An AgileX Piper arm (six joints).
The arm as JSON. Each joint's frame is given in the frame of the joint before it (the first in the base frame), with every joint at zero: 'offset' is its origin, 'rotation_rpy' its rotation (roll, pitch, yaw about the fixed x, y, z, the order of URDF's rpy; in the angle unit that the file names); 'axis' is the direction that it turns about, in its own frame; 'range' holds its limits. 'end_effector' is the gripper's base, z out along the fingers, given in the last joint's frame.
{
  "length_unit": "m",
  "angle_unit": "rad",
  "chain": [
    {
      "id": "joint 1",
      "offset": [
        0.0,
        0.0,
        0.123
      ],
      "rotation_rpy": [
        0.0,
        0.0,
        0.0
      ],
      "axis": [
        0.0,
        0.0,
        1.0
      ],
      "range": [
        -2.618,
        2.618
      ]
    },
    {
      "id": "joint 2",
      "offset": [
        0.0,
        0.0,
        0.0
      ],
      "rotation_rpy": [
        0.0,
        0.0,
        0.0
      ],
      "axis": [
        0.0,
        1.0,
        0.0
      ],
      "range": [
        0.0,
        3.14
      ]
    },
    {
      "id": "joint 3",
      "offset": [
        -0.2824,
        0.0,
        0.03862
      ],
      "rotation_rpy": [
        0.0,
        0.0,
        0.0
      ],
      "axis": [
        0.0,
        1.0,
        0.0
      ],
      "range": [
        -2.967,
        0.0
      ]
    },
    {
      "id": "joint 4",
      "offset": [
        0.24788,
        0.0,
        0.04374
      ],
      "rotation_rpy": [
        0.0,
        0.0,
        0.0
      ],
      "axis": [
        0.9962,
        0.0,
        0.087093
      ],
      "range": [
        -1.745,
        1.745
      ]
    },
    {
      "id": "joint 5",
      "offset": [
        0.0,
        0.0,
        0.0
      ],
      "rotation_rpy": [
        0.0,
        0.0,
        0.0
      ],
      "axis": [
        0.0,
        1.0,
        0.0
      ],
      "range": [
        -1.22,
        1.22
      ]
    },
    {
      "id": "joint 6",
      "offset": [
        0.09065,
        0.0,
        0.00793
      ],
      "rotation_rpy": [
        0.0,
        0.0,
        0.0
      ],
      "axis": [
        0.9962,
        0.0,
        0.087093
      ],
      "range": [
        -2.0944,
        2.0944
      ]
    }
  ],
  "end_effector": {
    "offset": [
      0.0,
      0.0,
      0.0
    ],
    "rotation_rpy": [
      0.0,
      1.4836,
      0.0
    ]
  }
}
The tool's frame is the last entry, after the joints.
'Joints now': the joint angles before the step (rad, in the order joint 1, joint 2, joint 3, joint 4, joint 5, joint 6). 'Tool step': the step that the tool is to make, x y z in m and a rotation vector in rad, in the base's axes. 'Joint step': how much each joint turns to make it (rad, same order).
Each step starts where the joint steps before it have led.
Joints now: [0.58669, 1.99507, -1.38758, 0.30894, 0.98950, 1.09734]
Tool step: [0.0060, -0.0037, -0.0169, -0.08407, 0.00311, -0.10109]
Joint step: [0.00071, 0.04045, -0.00103, -0.08762, -0.02268, 0.14555]
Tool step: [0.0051, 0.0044, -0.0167, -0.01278, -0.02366, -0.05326]
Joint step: [0.00841, 0.04233, 0.00002, -0.02447, -0.06709, 0.06450]
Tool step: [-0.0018, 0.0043, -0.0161, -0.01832, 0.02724, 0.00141]
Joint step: [0.01155, 0.04062, -0.00003, 0.00105, -0.00920, 0.00817]
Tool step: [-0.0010, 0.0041, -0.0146, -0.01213, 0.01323, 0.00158]
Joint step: [0.01045, 0.03723, -0.00104, -0.00022, -0.01968, 0.00602]
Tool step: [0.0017, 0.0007, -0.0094, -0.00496, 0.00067, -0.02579]
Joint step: [-0.00003, 0.02385, -0.00072, -0.00186, -0.02366, 0.02365]
